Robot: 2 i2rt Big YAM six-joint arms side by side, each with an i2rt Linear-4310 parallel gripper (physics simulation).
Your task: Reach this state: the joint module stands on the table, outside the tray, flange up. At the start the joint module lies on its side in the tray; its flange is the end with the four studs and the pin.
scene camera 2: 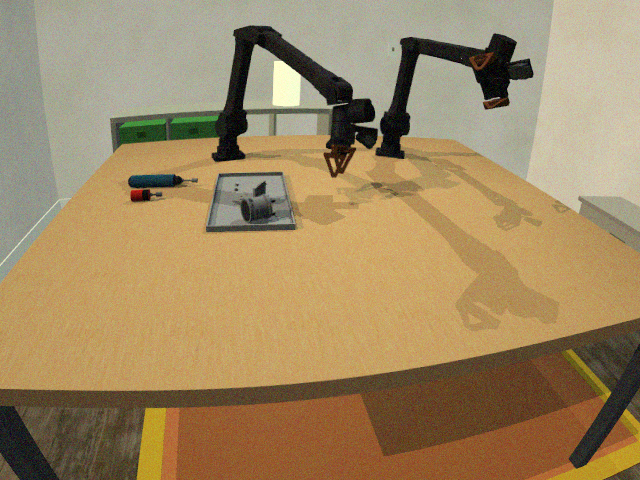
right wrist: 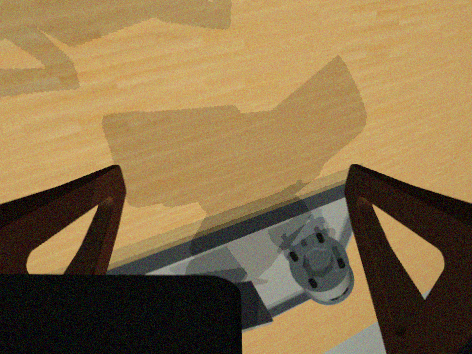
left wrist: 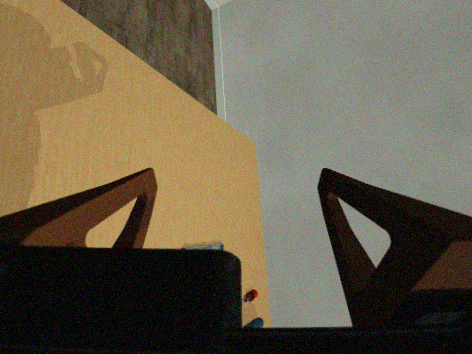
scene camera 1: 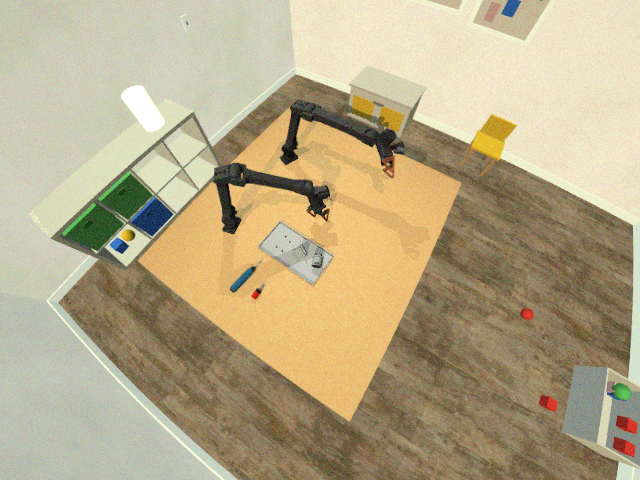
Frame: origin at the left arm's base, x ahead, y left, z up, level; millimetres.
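Where they show: left gripper, fingertip midpoint: [scene camera 2: 484,89] [left wrist: 237,177] [scene camera 1: 392,175]; right gripper, fingertip midpoint: [scene camera 2: 337,175] [right wrist: 235,177] [scene camera 1: 320,218]; left arm's base at its link origin: [scene camera 2: 390,154] [scene camera 1: 289,158]; right arm's base at its link origin: [scene camera 2: 228,157] [scene camera 1: 232,225].
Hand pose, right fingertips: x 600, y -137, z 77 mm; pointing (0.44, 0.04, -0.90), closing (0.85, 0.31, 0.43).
Observation:
Each offset is from my right fingertips to the centre of the thing. Level surfaces: height alone.
The grey cylindrical joint module {dx +197, dy -167, dz -42 mm} [scene camera 1: 317,260] [scene camera 2: 257,207] [right wrist: 322,270] lies on its side in the tray {dx +63, dy -238, dz -69 mm} [scene camera 1: 270,229] [scene camera 2: 250,227] [right wrist: 230,238], near one end. In the right wrist view its flange with studs faces the camera. My right gripper [scene camera 1: 317,214] [scene camera 2: 338,165] [right wrist: 235,177] is open and empty, above the table beside the tray's long side, apart from the module. My left gripper [scene camera 1: 388,169] [scene camera 2: 490,82] [left wrist: 237,177] is open and empty, raised high over the far right part of the table, well away from the tray.
A grey angled bracket {dx +89, dy -232, dz -45 mm} [scene camera 1: 299,251] [scene camera 2: 260,189] [right wrist: 255,302] stands in the tray beside the module, with small fasteners {dx +13, dy -302, dz -70 mm} [scene camera 2: 236,187] nearby. A blue screwdriver {dx +27, dy -559, dz -57 mm} [scene camera 1: 242,279] [scene camera 2: 153,180] and a short red one {dx +146, dy -545, dz -60 mm} [scene camera 1: 256,293] [scene camera 2: 140,195] lie on the table {dz -77 mm} [scene camera 1: 330,351] left of the tray.

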